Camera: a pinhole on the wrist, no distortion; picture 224 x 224 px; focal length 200.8 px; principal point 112.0 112.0 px. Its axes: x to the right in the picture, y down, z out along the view. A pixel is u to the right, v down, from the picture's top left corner.
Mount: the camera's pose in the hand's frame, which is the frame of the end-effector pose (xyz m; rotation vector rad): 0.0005 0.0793 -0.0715 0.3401 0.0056 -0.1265
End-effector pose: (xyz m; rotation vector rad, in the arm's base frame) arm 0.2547 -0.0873 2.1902 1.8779 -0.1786 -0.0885
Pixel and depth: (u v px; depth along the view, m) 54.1 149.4 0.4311
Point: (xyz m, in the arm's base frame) 0.0797 -0.4177 2.0986
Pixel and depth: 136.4 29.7 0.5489
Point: 0.2538 -0.3424 1.7707
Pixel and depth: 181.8 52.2 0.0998
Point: 0.2810 -0.1076 2.2007
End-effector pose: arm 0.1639 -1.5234 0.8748 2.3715 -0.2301 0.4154
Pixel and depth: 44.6 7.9 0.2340
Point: 0.1282 -1.5186 0.6994
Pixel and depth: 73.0 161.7 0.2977
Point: 0.1540 -1.7213 0.7267
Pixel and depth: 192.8 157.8 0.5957
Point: 0.5217 -1.8780 0.5801
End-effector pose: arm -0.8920 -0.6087 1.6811 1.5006 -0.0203 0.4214
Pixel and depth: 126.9 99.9 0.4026
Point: -0.7768 -0.8934 1.6341
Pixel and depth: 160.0 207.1 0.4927
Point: -0.6829 -1.0230 1.8720
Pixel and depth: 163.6 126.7 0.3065
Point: -0.7633 -0.8043 1.7096
